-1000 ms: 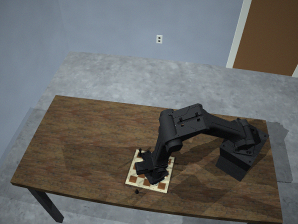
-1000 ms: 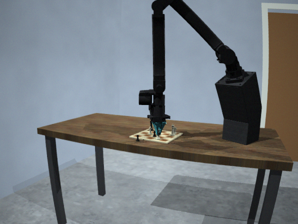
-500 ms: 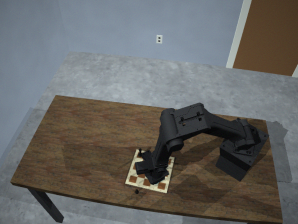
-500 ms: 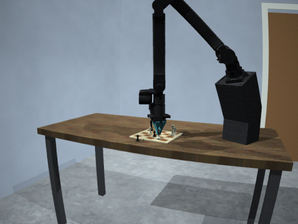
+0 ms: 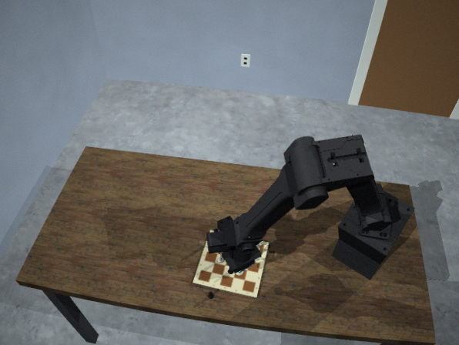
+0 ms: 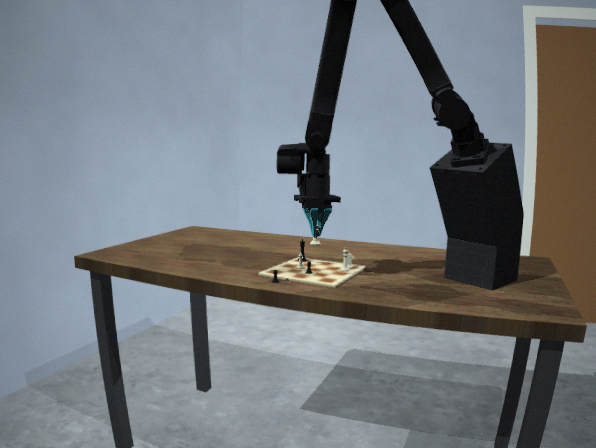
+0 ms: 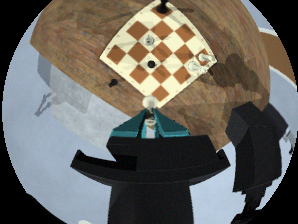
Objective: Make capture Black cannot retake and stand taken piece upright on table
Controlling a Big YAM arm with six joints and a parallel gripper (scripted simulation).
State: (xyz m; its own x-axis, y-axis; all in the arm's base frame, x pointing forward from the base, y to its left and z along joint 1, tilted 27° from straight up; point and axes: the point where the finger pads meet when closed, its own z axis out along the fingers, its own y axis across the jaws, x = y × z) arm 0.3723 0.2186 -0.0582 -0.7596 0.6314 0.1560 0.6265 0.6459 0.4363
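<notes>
My hand is 5 cm short of the chessboard, 8 cm to the left of it and 12 cm above it. From my hand the other things lie so: tall black piece (14 cm ahead, 15 cm to the right, 9 cm below); tall white piece (2 cm behind, 12 cm to the right, 9 cm below).
</notes>
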